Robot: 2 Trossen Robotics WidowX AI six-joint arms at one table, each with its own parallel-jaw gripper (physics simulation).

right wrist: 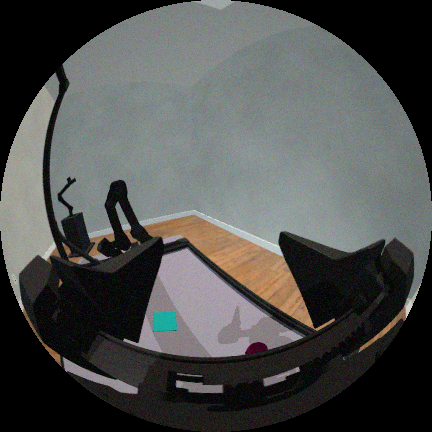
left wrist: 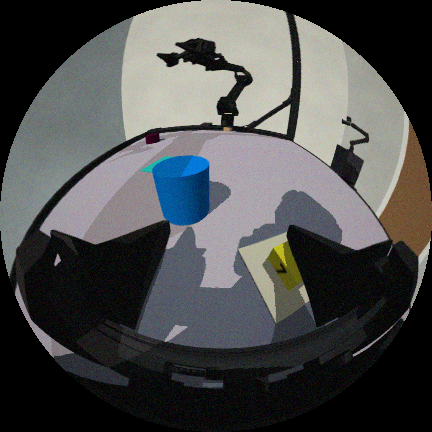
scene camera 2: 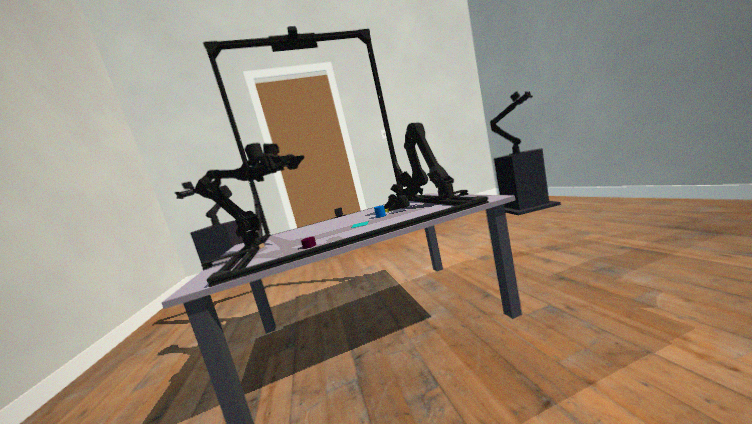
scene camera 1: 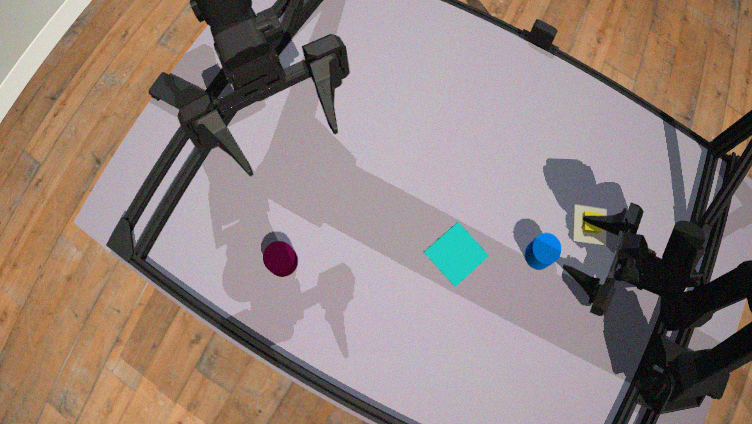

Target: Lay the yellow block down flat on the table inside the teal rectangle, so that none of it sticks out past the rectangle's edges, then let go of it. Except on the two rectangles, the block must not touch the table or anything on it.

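Frame: origin at the left arm's base, x ahead, y left, z up, level; centimetres.
Seen in the pictures: left gripper, fingertip midpoint: [left wrist: 230,228] [scene camera 2: 385,209] [scene camera 1: 573,241]; right gripper, fingertip midpoint: [right wrist: 222,240] [left wrist: 164,48] [scene camera 2: 297,156] [scene camera 1: 293,152]; left arm's base at its link origin: [scene camera 2: 447,197] [scene camera 1: 655,391]; right arm's base at its link origin: [left wrist: 226,126] [scene camera 2: 253,245].
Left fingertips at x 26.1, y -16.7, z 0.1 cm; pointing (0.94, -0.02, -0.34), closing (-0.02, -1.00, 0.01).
Note:
Offsets run from my left fingertips to a thing's top centre. "*": to the spot under its first point.
The yellow block @[dx -2.2, dy -5.1, dz -0.4 cm] [scene camera 1: 590,229] [left wrist: 282,267] sits on the cream rectangle @[* dx +0.3, dy -6.2, dz -1.8 cm] [scene camera 1: 580,211] [left wrist: 259,255] at the right of scene camera 1. The teal rectangle @[* dx +17.0, dy +10.4, dz -1.8 cm] [scene camera 1: 456,254] [scene camera 2: 360,224] [left wrist: 151,165] [right wrist: 164,321] lies bare near the table's middle. My left gripper [scene camera 1: 574,242] [left wrist: 230,228] is open and low, beside the block; one finger hangs over the block and hides part of it, the other is on the far side of the blue cylinder's edge, off the block. My right gripper [scene camera 1: 293,153] [right wrist: 222,240] is open and empty, high above the table at the upper left of scene camera 1.
A blue cylinder @[dx +4.5, dy +4.2, dz +2.9 cm] [scene camera 1: 546,248] [scene camera 2: 379,211] [left wrist: 183,195] stands between the teal rectangle and my left gripper, close to its fingertips. A dark red cylinder @[dx +40.7, dy +23.9, dz +1.1 cm] [scene camera 1: 279,258] [scene camera 2: 308,242] [left wrist: 152,138] [right wrist: 257,348] stands at the left of scene camera 1. A black frame [scene camera 1: 294,367] runs along the table's edges.

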